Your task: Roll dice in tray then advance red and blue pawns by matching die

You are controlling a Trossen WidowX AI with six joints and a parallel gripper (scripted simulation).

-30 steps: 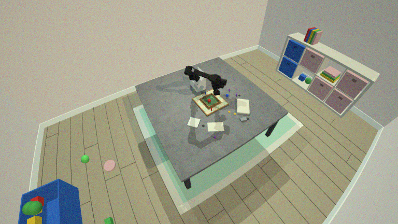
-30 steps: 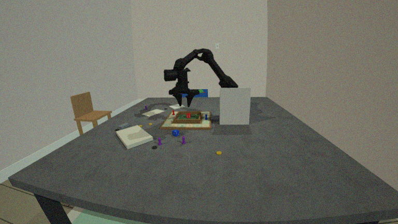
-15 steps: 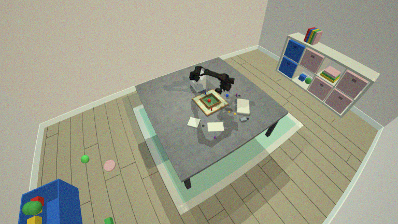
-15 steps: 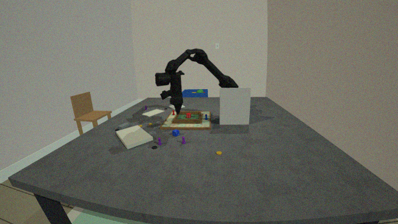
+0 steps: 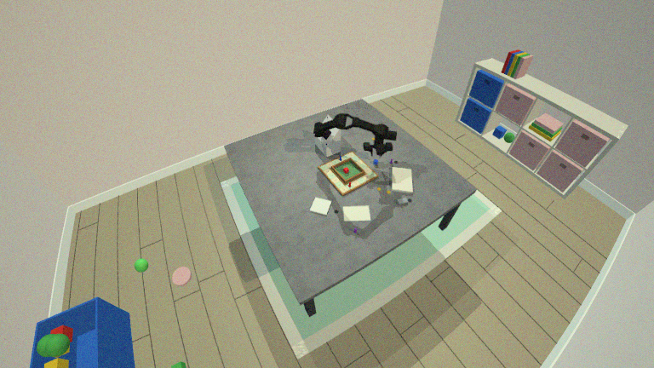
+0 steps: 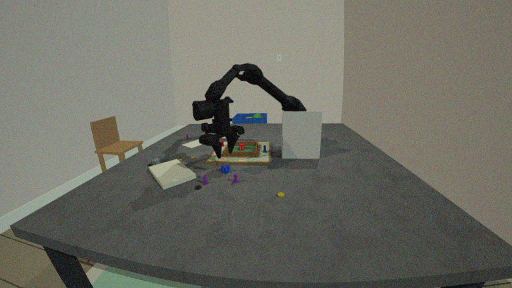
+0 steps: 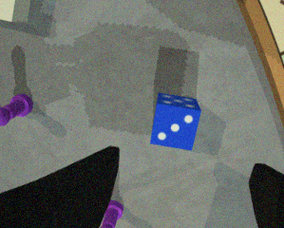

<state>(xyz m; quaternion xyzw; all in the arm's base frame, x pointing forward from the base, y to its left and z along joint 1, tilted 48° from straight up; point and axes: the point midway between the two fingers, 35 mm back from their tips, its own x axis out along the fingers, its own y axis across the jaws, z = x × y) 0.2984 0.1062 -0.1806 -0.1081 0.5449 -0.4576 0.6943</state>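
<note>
My gripper tip is now 80 mm short of the red pawn, 270 mm to the left of it and 40 mm above it. From my gripper tip the other things lie so: green tray (30 mm behind, 210 mm to the right, 60 mm below); then blue pawn (140 mm behind, 190 mm to the right, 40 mm below); then flat white box (220 mm ahead, 50 mm to the left, 60 mm below).
</note>
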